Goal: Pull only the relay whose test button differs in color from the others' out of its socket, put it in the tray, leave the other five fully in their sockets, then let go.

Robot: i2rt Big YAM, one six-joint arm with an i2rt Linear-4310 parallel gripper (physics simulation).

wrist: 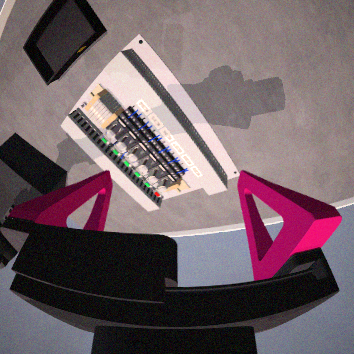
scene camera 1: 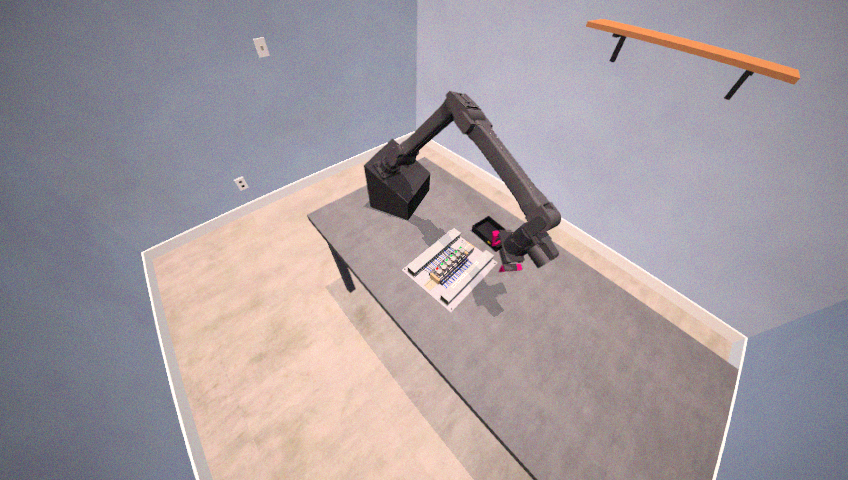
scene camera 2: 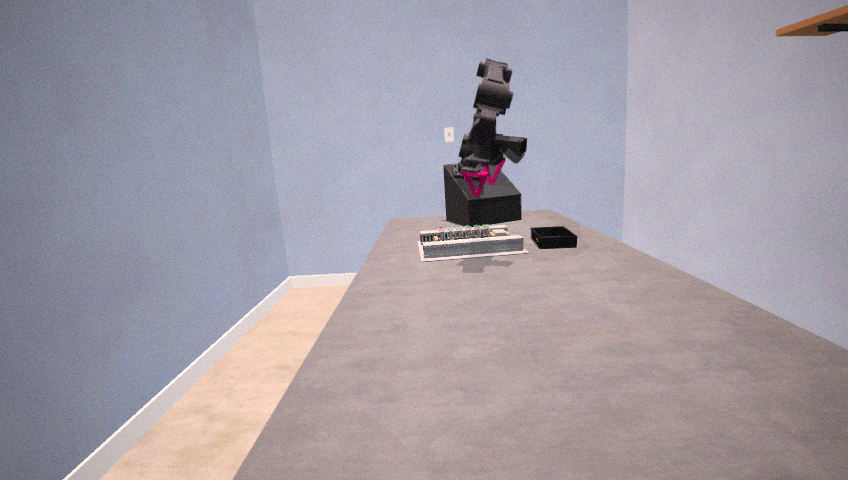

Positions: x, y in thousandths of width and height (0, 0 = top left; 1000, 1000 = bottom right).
Scene:
my gripper: wrist 493, 501; scene camera 1 585, 539; scene camera 2 570, 397

